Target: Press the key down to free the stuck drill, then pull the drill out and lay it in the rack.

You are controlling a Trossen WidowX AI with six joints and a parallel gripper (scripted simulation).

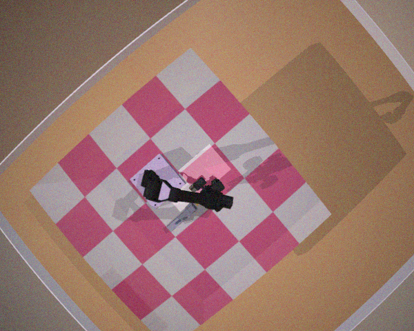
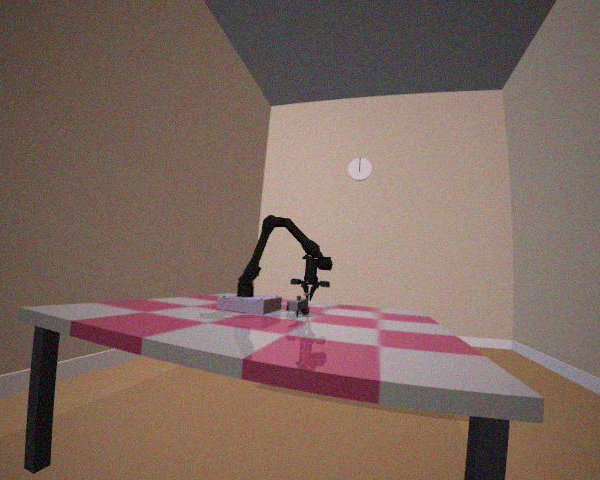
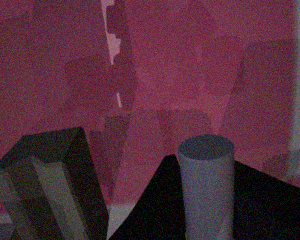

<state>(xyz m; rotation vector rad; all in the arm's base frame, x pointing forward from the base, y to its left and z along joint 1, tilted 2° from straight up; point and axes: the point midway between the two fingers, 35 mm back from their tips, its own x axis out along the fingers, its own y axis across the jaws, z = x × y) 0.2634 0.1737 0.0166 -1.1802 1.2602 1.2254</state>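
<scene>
My gripper tip is now 7 cm past the olive piece, 3 cm to the left of it and 3 cm above it. The rest, counted from my gripper tip: dark key 22 cm to the right.
</scene>
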